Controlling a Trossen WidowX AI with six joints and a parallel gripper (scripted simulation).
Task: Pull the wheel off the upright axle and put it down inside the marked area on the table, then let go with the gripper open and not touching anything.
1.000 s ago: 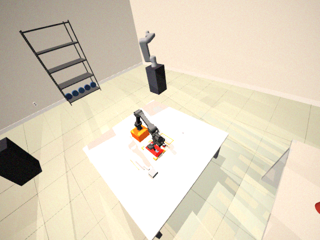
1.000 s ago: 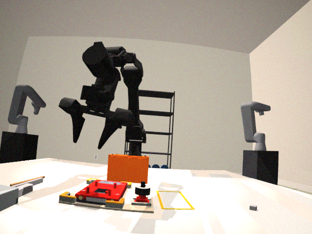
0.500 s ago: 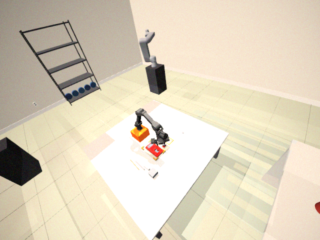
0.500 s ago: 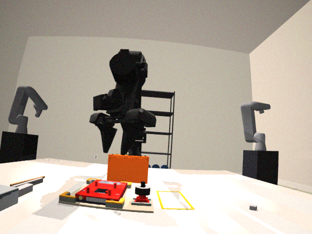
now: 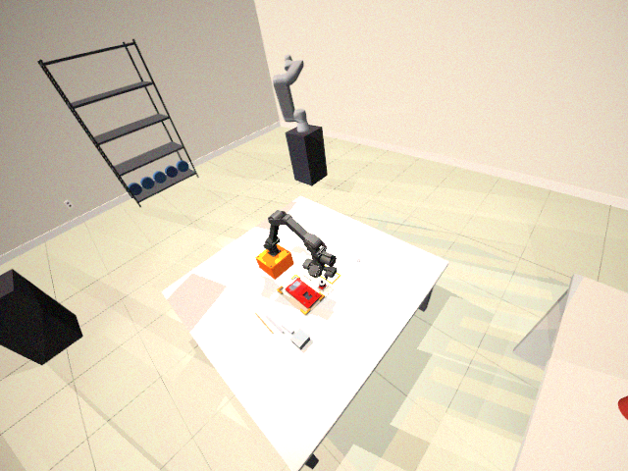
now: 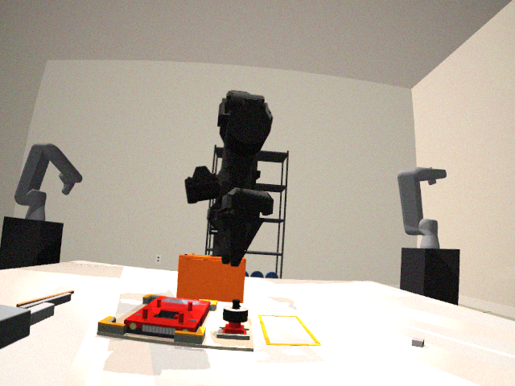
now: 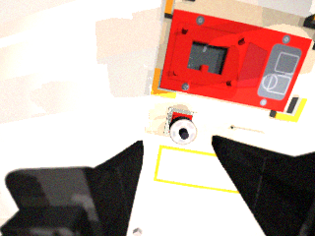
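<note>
My gripper tip is now 80 mm above the black wheel, 20 mm past it and 10 mm to the right of it. Round my gripper tip: orange rod (360 mm to the right, 130 mm behind, 110 mm below); grey block (300 mm to the right, 110 mm ahead, 100 mm below); small grey cube (300 mm to the left, 110 mm below, 30 mm ahead).
</note>
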